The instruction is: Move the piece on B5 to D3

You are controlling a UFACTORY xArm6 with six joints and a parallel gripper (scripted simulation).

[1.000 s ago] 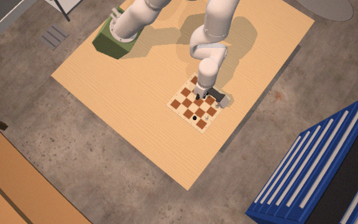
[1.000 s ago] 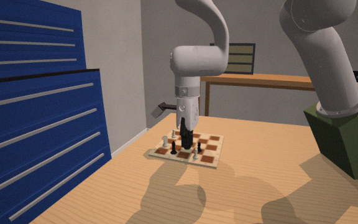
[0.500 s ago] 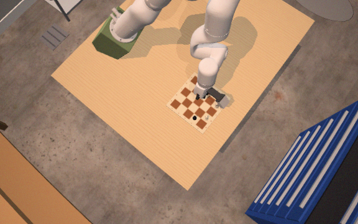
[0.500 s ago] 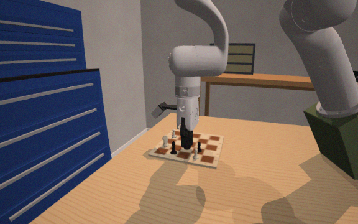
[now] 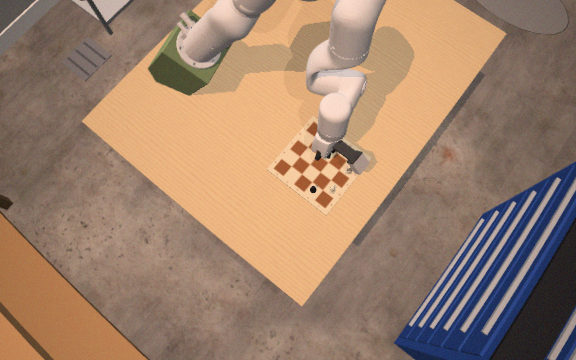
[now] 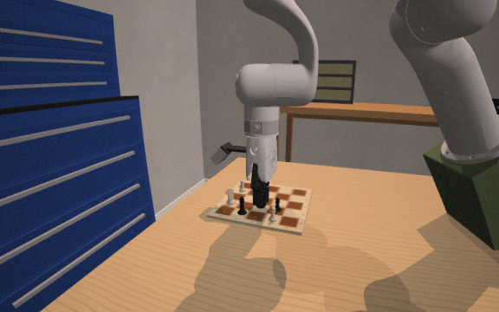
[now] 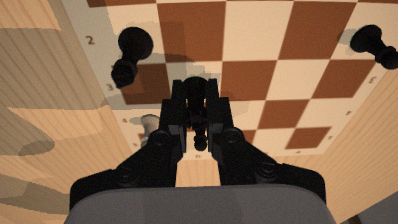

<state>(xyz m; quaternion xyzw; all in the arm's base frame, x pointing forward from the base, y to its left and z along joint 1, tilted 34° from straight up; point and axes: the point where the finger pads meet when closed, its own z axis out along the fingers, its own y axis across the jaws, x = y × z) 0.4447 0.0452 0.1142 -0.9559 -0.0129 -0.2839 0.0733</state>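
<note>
Now: hand 10 mm above the black pawn. Also, from my hand: chessboard (40 mm to the right, 40 mm below).
</note>
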